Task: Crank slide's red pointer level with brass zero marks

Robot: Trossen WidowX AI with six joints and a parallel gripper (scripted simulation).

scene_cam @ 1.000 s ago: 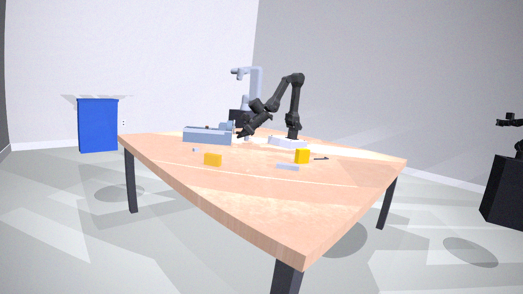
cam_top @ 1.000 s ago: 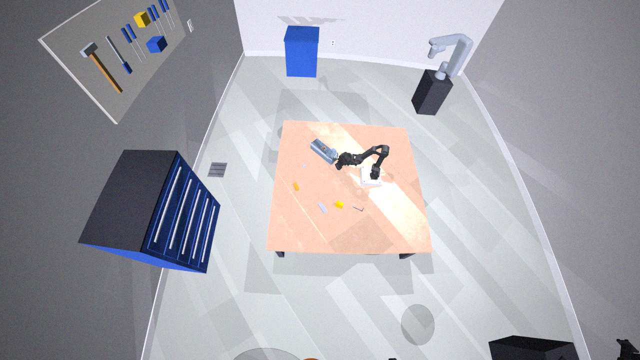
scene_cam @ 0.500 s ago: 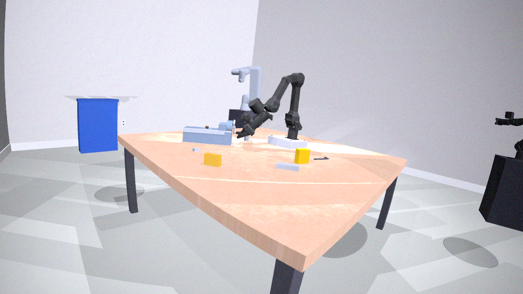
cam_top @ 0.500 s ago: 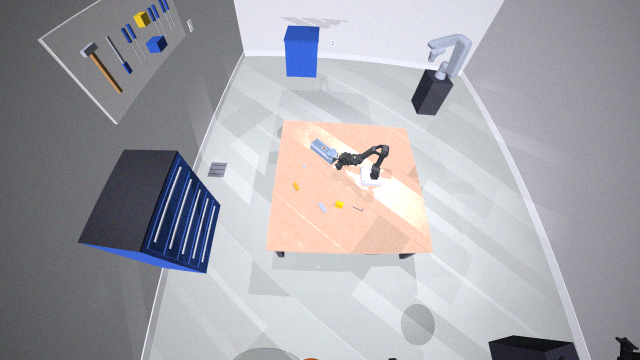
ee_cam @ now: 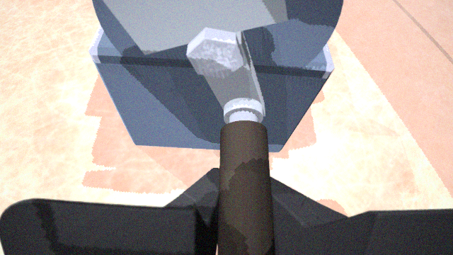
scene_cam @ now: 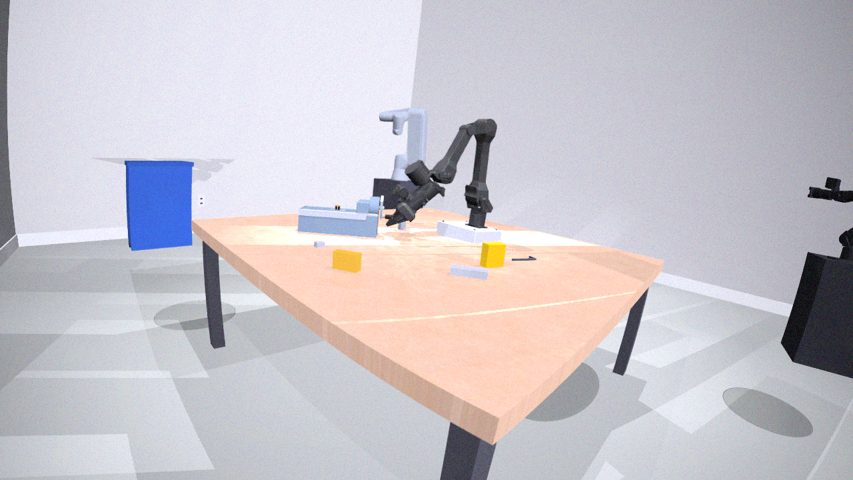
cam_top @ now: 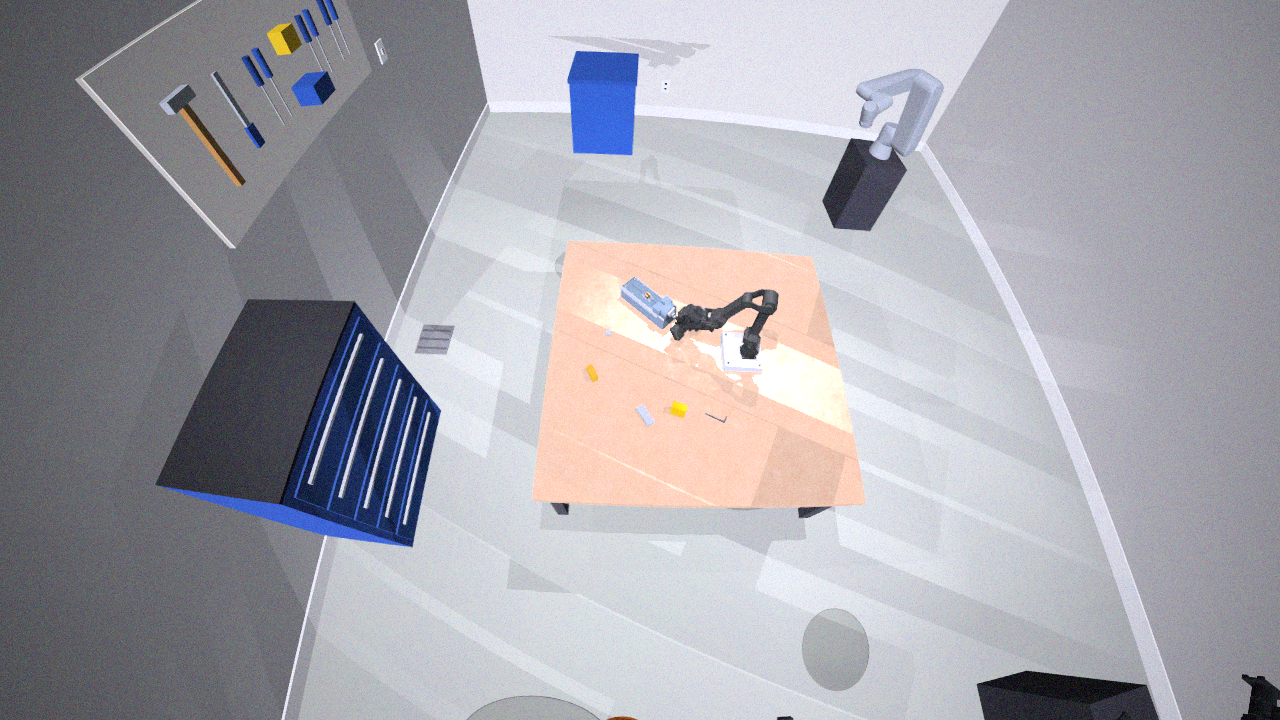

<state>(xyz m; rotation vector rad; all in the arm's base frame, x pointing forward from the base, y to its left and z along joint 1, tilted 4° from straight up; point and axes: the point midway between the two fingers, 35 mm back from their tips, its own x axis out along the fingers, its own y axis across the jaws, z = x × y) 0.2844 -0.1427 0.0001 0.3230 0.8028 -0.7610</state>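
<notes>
My gripper tip is now 4 cm below the crank. From my gripper tip the other things lie so: red pointer 12 cm ahead, 11 cm to the right, 5 cm above; grey cube 30 cm ahead, 4 cm to the left, 3 cm below; dark brown handle 1 cm behind, 1 cm to the left, 3 cm above.
</notes>
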